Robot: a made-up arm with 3 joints. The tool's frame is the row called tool. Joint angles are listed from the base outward. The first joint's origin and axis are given. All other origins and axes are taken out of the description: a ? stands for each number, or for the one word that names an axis. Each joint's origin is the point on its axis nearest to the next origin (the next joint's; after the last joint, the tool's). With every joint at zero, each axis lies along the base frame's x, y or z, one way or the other. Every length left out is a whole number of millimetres.
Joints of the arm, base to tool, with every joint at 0 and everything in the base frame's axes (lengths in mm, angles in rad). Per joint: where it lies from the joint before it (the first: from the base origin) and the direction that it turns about. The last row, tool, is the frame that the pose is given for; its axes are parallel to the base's.
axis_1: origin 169 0 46 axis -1 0 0
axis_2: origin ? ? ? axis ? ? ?
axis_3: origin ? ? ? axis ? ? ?
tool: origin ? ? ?
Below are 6 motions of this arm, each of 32 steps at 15 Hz.
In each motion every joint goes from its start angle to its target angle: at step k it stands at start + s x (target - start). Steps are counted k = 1, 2, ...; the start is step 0. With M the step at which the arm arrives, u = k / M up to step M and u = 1 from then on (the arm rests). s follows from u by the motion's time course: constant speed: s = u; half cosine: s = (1 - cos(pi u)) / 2; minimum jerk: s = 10 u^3 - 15 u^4 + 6 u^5.
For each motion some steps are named. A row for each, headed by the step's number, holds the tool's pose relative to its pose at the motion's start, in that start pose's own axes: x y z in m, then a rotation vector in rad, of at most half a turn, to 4 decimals.
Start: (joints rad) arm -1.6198 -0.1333 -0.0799
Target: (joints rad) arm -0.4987 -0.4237 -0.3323
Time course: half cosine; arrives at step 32
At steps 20, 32:
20: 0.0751 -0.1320 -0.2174 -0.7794 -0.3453 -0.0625
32: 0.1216 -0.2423 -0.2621 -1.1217 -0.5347 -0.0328

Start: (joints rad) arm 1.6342 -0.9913 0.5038
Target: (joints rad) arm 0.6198 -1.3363 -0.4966
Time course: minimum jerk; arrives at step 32
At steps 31, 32:
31: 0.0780 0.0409 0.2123 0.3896 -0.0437 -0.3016
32: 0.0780 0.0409 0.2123 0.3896 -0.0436 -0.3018

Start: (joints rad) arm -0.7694 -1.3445 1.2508
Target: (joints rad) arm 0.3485 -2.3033 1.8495
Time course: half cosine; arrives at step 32
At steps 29, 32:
29: 0.0596 0.0442 0.1775 0.8128 -0.5497 0.2391
32: 0.0559 0.0418 0.1786 0.8234 -0.5620 0.2608

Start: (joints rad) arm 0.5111 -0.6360 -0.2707
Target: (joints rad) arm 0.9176 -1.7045 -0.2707
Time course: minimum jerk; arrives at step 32
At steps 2, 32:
2: 0.0005 0.0004 -0.0005 -0.0013 -0.0005 -0.0021
32: 0.3210 -0.0022 -0.1555 -0.4418 -0.3925 -0.9704

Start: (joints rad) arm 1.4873 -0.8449 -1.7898
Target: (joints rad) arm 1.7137 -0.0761 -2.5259
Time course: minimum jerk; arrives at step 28
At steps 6, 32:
6: 0.0039 -0.0007 0.0058 0.0544 -0.0626 -0.0025
32: 0.0670 -0.0381 0.1220 0.7739 -0.7992 -0.2581

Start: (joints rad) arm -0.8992 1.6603 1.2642
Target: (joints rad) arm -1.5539 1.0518 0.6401
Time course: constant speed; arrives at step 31
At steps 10, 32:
10: 0.0675 0.0404 0.0042 0.1812 -0.4122 -0.0762
32: 0.1691 0.0951 0.1105 0.5889 -1.2532 -0.2363

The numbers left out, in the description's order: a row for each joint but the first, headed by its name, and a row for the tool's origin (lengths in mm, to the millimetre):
axis_2: xyz 0 23 -2, axis 0 0 1
axis_3: xyz -96 244 0, axis 0 1 0
tool: xyz -126 0 -79

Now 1 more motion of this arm.
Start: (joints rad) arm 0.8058 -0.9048 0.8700
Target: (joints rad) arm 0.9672 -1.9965 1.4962
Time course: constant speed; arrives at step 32
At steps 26, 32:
26: 0.1569 0.0711 0.2498 0.7896 0.3428 -0.4112
32: 0.1845 0.0429 0.3092 1.0068 0.3944 -0.4332

